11 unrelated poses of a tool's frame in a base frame.
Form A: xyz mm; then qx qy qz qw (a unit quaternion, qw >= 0).
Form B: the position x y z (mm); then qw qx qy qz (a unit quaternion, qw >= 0). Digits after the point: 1 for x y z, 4 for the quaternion.
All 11 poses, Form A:
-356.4 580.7 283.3 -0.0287 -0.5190 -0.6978 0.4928
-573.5 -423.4 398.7 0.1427 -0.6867 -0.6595 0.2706
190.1 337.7 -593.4 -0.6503 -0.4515 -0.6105 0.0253
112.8 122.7 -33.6 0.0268 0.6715 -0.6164 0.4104
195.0 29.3 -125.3 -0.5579 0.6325 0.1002 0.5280
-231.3 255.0 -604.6 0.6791 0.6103 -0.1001 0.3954
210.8 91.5 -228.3 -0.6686 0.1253 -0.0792 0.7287
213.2 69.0 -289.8 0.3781 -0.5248 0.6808 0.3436
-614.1 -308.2 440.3 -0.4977 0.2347 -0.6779 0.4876
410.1 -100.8 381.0 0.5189 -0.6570 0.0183 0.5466
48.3 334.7 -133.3 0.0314 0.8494 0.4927 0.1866
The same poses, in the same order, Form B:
-356.4 580.7 283.3 0.4928 -0.0287 -0.5190 -0.6978
-573.5 -423.4 398.7 0.2706 0.1427 -0.6867 -0.6595
190.1 337.7 -593.4 0.0253 -0.6503 -0.4515 -0.6105
112.8 122.7 -33.6 0.4104 0.0268 0.6715 -0.6164
195.0 29.3 -125.3 0.5280 -0.5579 0.6325 0.1002
-231.3 255.0 -604.6 0.3954 0.6791 0.6103 -0.1001
210.8 91.5 -228.3 0.7287 -0.6686 0.1253 -0.0792
213.2 69.0 -289.8 0.3436 0.3781 -0.5248 0.6808
-614.1 -308.2 440.3 0.4876 -0.4977 0.2347 -0.6779
410.1 -100.8 381.0 0.5466 0.5189 -0.6570 0.0183
48.3 334.7 -133.3 0.1866 0.0314 0.8494 0.4927

